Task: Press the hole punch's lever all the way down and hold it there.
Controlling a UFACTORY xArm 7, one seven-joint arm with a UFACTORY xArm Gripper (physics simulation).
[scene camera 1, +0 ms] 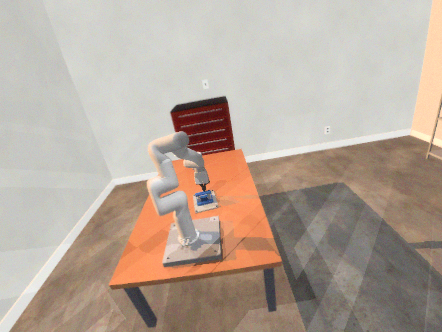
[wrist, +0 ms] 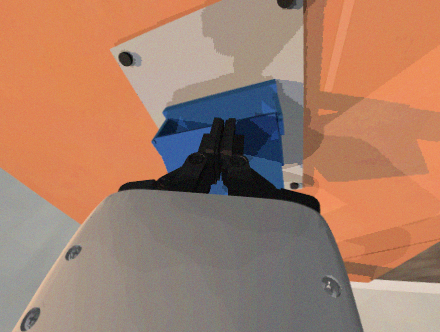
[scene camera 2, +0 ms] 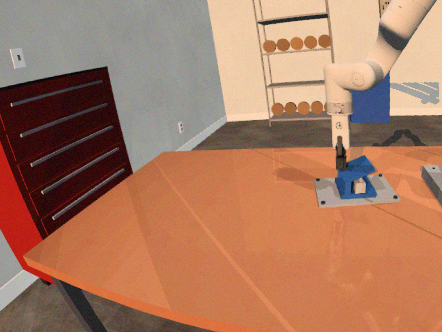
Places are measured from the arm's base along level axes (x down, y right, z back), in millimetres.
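Pixels of known places: gripper, fingertip midpoint: (scene camera 1: 204, 190) (wrist: 225, 133) (scene camera 2: 341, 169); arm's base at its link origin: (scene camera 1: 189, 237).
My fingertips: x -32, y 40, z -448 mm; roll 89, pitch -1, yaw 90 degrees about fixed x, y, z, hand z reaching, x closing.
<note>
Ahead of a thing's pixels: the offset from my fingertips to its top centre. "spot": to the spot under its first point. Level surfaces: height alone.
The blue hole punch @[spot: dx +48, dy -5, dz +37 mm] (scene camera 1: 204, 198) stands on a grey plate @[dx +56, dy -4, dz +44 mm] (scene camera 1: 206, 208) (scene camera 2: 327, 195) (wrist: 165, 65) on the table. Its blue lever @[dx -25, dy -4, dz +44 mm] (scene camera 2: 357, 167) (wrist: 180, 150) is tilted in scene camera 2, lower at the left end and raised at the right, with a pale block showing beneath it. My gripper (scene camera 1: 204, 189) (scene camera 2: 341, 168) (wrist: 225, 133) is shut and empty, fingers pointing down. Its fingertips are at the lever's lower left end in scene camera 2 and appear to touch it. The fingers hide part of the lever in the wrist view, so exact contact is unclear.
The orange table @[dx +68 mm] (scene camera 1: 235, 185) (scene camera 2: 200, 210) carries my arm's grey base plate (scene camera 1: 177, 252) near the punch. A red drawer cabinet (scene camera 1: 202, 125) (scene camera 2: 65, 125) stands beyond the table's end. A shelf rack (scene camera 2: 292, 19) and a blue box (scene camera 2: 372, 105) stand in the background.
</note>
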